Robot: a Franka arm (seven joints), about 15 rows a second.
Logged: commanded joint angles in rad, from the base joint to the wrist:
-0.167 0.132 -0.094 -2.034 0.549 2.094 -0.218
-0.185 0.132 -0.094 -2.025 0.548 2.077 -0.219
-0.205 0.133 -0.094 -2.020 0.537 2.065 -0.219
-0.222 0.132 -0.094 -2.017 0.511 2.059 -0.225
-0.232 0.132 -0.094 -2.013 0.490 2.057 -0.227
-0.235 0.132 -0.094 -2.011 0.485 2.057 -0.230
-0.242 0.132 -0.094 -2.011 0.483 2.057 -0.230
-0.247 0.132 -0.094 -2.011 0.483 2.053 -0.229
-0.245 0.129 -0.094 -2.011 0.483 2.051 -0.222
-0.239 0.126 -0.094 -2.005 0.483 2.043 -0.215
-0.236 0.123 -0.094 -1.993 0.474 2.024 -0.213
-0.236 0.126 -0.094 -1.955 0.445 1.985 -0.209
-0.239 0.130 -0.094 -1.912 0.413 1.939 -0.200
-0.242 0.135 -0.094 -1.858 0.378 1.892 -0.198
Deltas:
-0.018 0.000 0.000 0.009 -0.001 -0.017 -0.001
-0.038 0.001 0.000 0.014 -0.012 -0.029 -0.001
-0.055 0.000 0.000 0.017 -0.038 -0.035 -0.007
-0.065 0.000 0.000 0.021 -0.059 -0.037 -0.009
-0.068 0.000 0.000 0.023 -0.064 -0.037 -0.012
-0.075 0.000 0.000 0.023 -0.066 -0.037 -0.012
-0.080 0.000 0.000 0.023 -0.066 -0.041 -0.011
-0.078 -0.003 0.000 0.023 -0.066 -0.043 -0.004
-0.072 -0.006 0.000 0.029 -0.066 -0.051 0.003
-0.069 -0.009 0.000 0.041 -0.075 -0.070 0.005
-0.069 -0.006 0.000 0.079 -0.104 -0.109 0.009
-0.072 -0.002 0.000 0.122 -0.136 -0.155 0.018
-0.075 0.003 0.000 0.176 -0.171 -0.202 0.020

